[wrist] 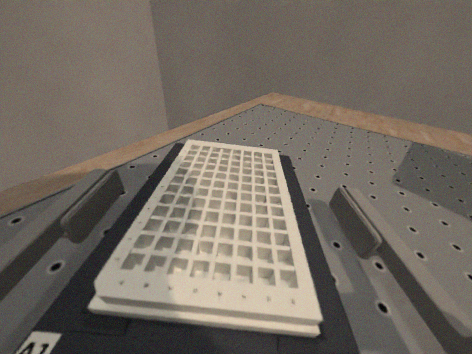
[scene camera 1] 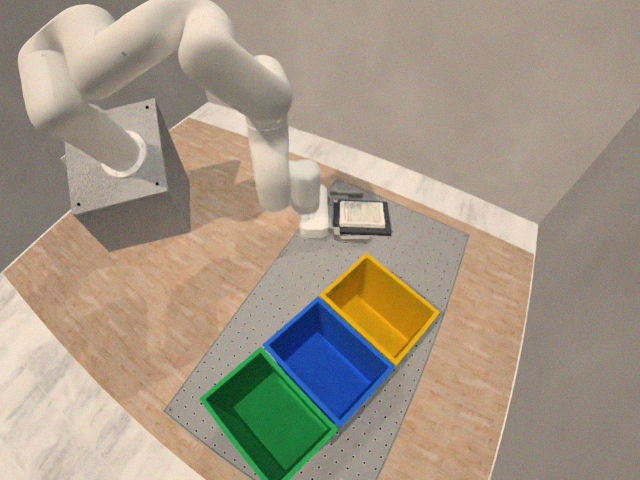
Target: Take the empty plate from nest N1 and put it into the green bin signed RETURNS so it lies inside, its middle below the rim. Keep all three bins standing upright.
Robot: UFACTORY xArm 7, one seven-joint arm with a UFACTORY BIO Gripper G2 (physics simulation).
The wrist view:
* my gripper: 230,187
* pale plate: 217,244
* dark nest: 57,318
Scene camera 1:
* my gripper: 365,215
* yellow bin: 388,314
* green bin: 270,421
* blue bin: 334,366
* pale plate: 352,214
